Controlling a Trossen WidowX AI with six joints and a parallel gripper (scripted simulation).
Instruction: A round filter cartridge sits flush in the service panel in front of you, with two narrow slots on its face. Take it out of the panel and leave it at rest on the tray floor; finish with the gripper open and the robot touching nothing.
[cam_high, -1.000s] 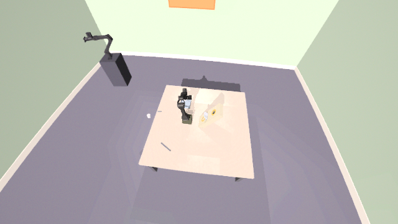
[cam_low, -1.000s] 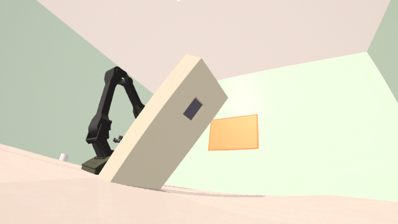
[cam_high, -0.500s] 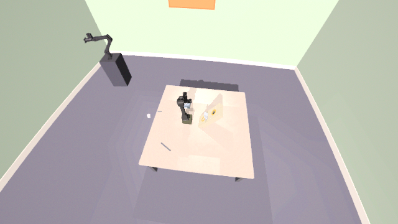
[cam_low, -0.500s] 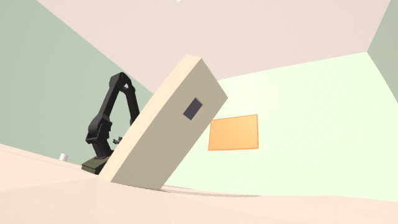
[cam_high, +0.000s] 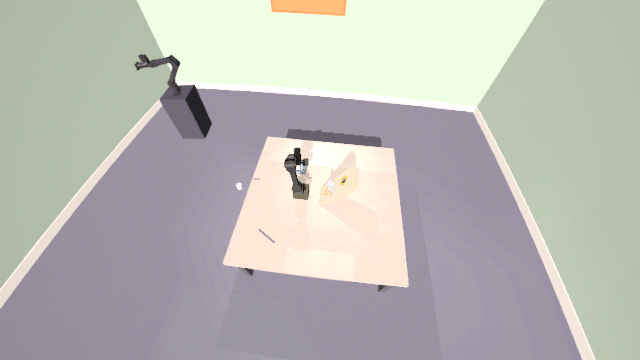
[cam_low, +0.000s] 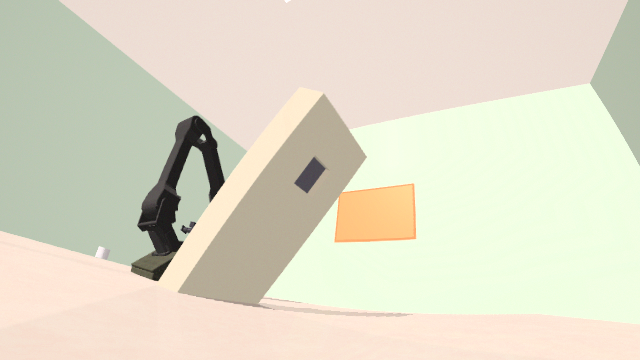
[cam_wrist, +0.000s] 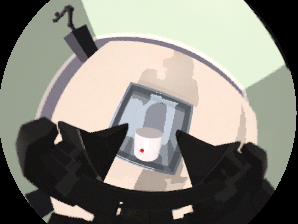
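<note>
The white round cartridge lies 2 cm to the right of my gripper tip and 1 cm below it. Also, from my gripper tip: small white cylinder: 50 cm behind, 23 cm to the right, 3 cm below; then tray: 4 cm below; then cream service panel: 34 cm ahead, 32 cm to the right, 11 cm above.
</note>
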